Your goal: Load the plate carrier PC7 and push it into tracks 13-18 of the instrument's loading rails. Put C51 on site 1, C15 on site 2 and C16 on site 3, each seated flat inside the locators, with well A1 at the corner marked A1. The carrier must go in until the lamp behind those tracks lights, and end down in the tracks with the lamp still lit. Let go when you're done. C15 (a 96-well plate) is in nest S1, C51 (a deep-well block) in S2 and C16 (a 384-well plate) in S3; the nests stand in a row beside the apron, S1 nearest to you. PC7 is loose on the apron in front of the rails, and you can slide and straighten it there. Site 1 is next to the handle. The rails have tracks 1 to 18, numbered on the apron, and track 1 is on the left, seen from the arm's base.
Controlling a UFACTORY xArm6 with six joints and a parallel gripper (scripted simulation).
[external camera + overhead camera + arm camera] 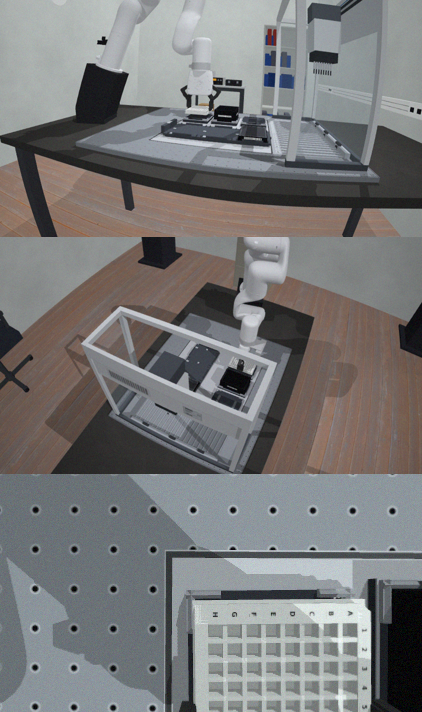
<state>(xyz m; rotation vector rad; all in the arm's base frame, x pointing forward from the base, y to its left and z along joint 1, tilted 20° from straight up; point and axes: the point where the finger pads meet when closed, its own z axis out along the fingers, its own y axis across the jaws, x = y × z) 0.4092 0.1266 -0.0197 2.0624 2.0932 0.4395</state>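
My gripper is now 40 mm above the nest S1. Round my hand: apron: 120 mm to the right, 110 mm ahead, 50 mm below; then white 96-well plate C15: 10 mm below; then nest S3: 220 mm ahead, 40 mm below, 10 mm to the left.
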